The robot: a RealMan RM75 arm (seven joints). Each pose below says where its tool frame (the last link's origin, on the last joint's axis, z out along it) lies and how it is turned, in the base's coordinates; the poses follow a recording.
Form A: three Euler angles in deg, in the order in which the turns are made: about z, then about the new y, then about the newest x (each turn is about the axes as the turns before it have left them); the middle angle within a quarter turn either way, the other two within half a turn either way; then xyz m.
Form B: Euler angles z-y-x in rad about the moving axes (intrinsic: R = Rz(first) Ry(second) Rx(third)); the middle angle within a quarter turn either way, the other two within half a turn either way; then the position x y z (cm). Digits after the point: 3 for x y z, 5 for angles.
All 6 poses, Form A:
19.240 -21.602 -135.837 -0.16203 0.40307 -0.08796
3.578 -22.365 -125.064 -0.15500 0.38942 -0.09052
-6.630 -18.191 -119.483 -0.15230 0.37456 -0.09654
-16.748 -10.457 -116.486 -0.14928 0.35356 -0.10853
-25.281 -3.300 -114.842 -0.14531 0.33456 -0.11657
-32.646 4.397 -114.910 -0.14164 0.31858 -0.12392
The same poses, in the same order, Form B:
0.33580 -0.37703 -2.37080 -16.203 40.307 -8.796
0.06245 -0.39034 -2.18278 -15.500 38.942 -9.052
-0.11572 -0.31749 -2.08537 -15.230 37.456 -9.654
-0.29231 -0.18251 -2.03306 -14.928 35.356 -10.853
-0.44124 -0.05760 -2.00437 -14.531 33.456 -11.657
-0.56978 0.07674 -2.00556 -14.164 31.858 -12.392

